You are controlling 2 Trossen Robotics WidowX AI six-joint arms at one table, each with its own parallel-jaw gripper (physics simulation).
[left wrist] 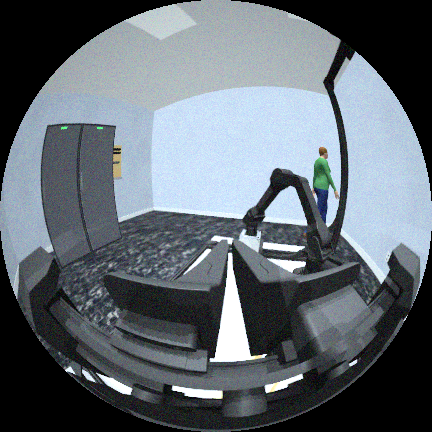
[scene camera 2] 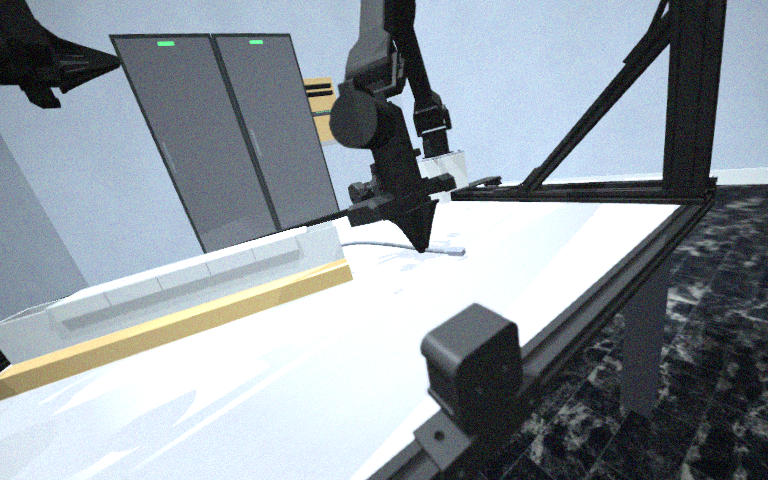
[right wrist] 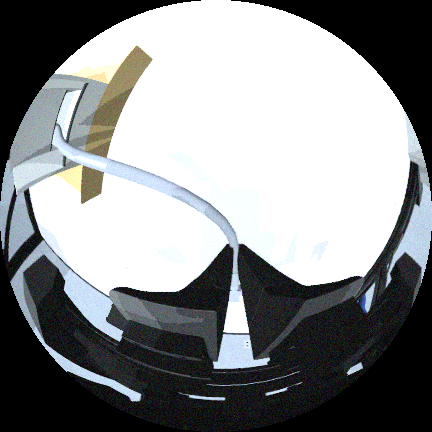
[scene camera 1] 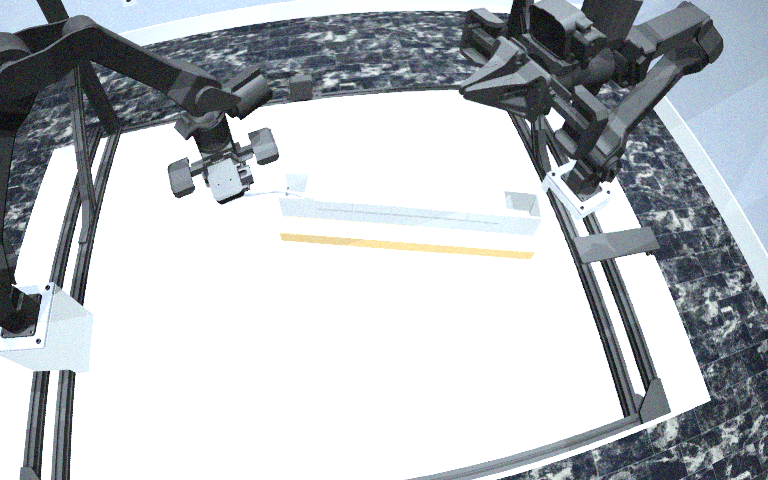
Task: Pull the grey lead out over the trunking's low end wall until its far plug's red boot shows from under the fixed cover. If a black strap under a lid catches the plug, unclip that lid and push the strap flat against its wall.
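Seen in the pictures: left gripper, fingertip midpoint: (left wrist: 229,244) (scene camera 2: 119,61) (scene camera 1: 462,92); right gripper, fingertip midpoint: (scene camera 2: 423,252) (right wrist: 234,248); left arm's base at its link origin: (scene camera 1: 581,183); right arm's base at its link origin: (left wrist: 250,233) (scene camera 2: 437,155) (scene camera 1: 22,316).
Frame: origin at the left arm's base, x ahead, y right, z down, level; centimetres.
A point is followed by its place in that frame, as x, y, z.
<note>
My right gripper (scene camera 1: 227,178) {54.5, 30.5, 4.1} (scene camera 2: 421,249) {54.5, 30.5, 4.1} (right wrist: 234,248) {54.5, 30.5, 4.1} is shut on the grey lead (scene camera 1: 266,193) {49.7, 23.3, 0.6} (scene camera 2: 373,244) {50.5, 24.6, 1.4} (right wrist: 150,181) {51.4, 24.8, 1.2} beside the trunking's end, at the left in scene camera 1. The lead's near plug (scene camera 2: 455,251) {53.9, 36.1, 3.4} sticks out past the fingers, low over the table. The lead curves back into the open end of the pale trunking (scene camera 1: 407,217) {32.7, 8.0, -0.4} (scene camera 2: 320,246) {43.7, 21.2, -1.0} (right wrist: 40,107). Closed lids (scene camera 2: 181,277) {29.2, 12.2, -2.5} show in a row along it. The far plug, its red boot and any black strap do not show. My left gripper (scene camera 1: 463,91) {35.1, -0.1, -31.9} (scene camera 2: 118,61) {35.1, -0.1, -31.9} (left wrist: 229,244) {35.1, -0.1, -31.9} is shut, empty and raised, away from the trunking.
A yellow bar (scene camera 1: 407,247) {34.0, 5.2, 3.2} (scene camera 2: 169,327) {25.9, 13.1, 2.2} (right wrist: 127,75) runs along the trunking's side. A dark camera block (scene camera 1: 300,87) {34.6, 45.2, 0.0} (scene camera 2: 470,362) {32.4, 47.1, -0.7} sits on the frame at the table's edge. Dark frame rails (scene camera 1: 600,333) {14.5, -23.1, 3.6} line the table. Grey cabinets (scene camera 2: 169,130) (left wrist: 80,185) stand beyond.
</note>
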